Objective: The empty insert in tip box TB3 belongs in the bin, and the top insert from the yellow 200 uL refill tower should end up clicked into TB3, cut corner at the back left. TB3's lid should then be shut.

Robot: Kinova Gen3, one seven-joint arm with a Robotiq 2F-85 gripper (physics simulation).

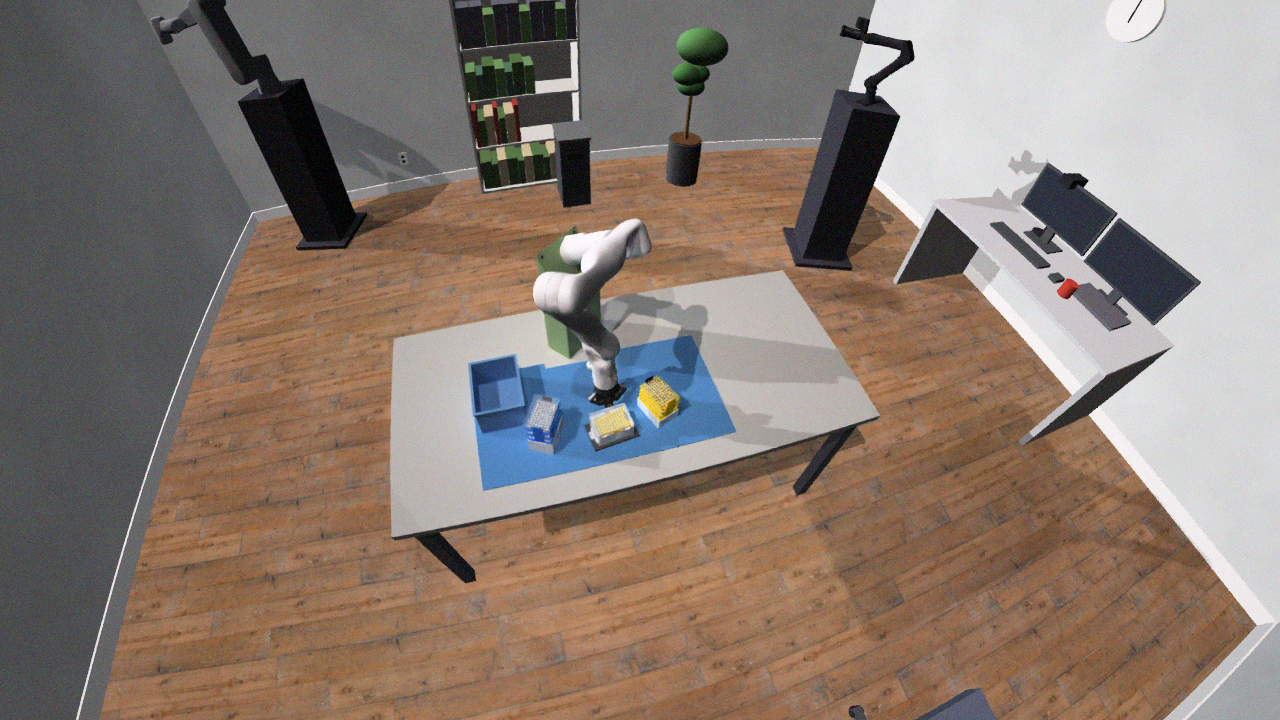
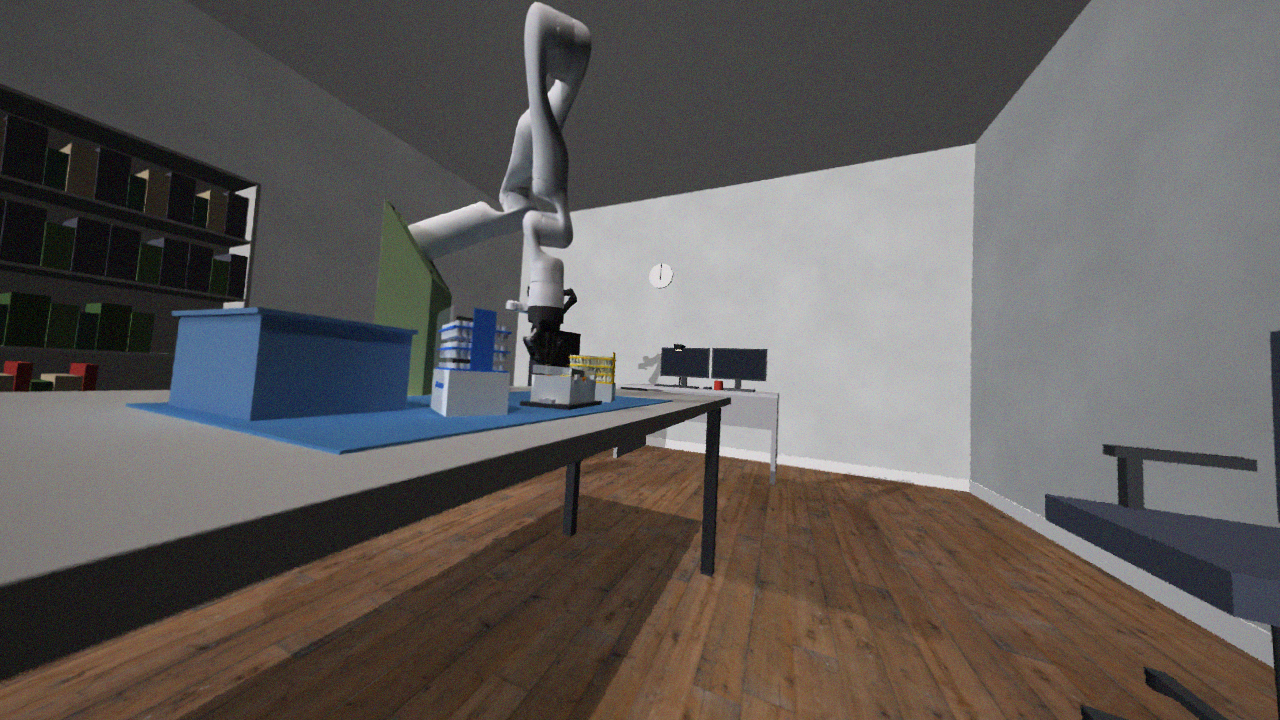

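Tip box TB3 (image 1: 612, 426) (image 2: 560, 389) stands on the blue mat (image 1: 697, 420) (image 2: 357, 429), and its top looks pale yellow from above. I cannot tell how its lid stands. The yellow 200 uL refill tower (image 1: 657, 399) (image 2: 596, 366) stands just right of it. The blue bin (image 1: 496, 386) (image 2: 286, 362) stands at the mat's left end. My gripper (image 1: 605, 393) (image 2: 549, 360) is shut with nothing between the fingers. It points down and hangs low over the back edge of TB3, between the box and the arm's base.
A blue refill tower (image 1: 543, 422) (image 2: 469, 357) stands between the bin and TB3. The arm's green pedestal (image 1: 559, 336) (image 2: 407, 295) stands at the table's back edge. The grey table (image 1: 787, 357) (image 2: 133, 465) extends beyond the mat on both sides.
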